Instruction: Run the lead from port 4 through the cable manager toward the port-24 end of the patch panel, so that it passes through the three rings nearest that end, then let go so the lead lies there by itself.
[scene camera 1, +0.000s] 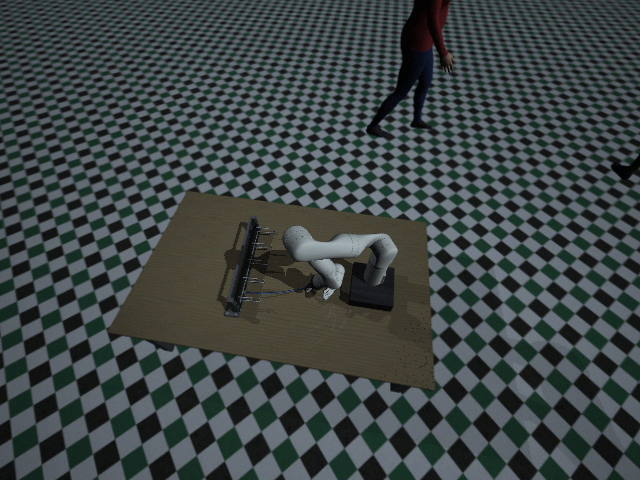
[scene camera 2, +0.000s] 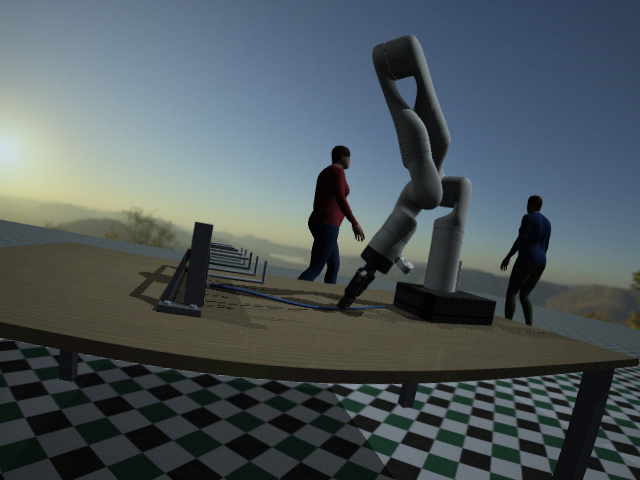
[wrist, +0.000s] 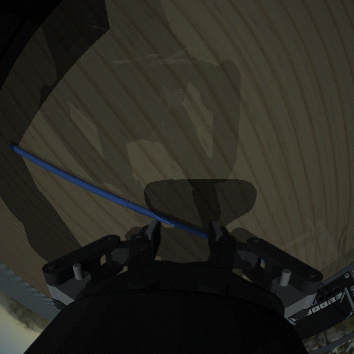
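Observation:
The blue lead (scene camera 1: 279, 293) (scene camera 2: 279, 299) (wrist: 90, 187) runs from the patch panel (scene camera 1: 240, 268) (scene camera 2: 199, 263) out over the table toward the robot's base. It leaves the panel near its near end in the first scene view, between the two end rings there. Its loose end lies at the left in the wrist view. The cable manager's rings (scene camera 2: 265, 272) stick out from the panel's front; the lead does not show in the rings toward the far end. My gripper (scene camera 1: 311, 288) (scene camera 2: 342, 308) (wrist: 184, 230) is low at the table, its fingers part open, with the lead crossing at the fingertips.
The robot's black base (scene camera 1: 371, 294) (scene camera 2: 444, 304) stands on the wooden table (scene camera 1: 175, 294) (scene camera 2: 289, 351), near the lead's loose end. A person in red (scene camera 1: 421, 31) (scene camera 2: 330, 196) and a person in blue (scene camera 2: 535, 237) are beyond the table.

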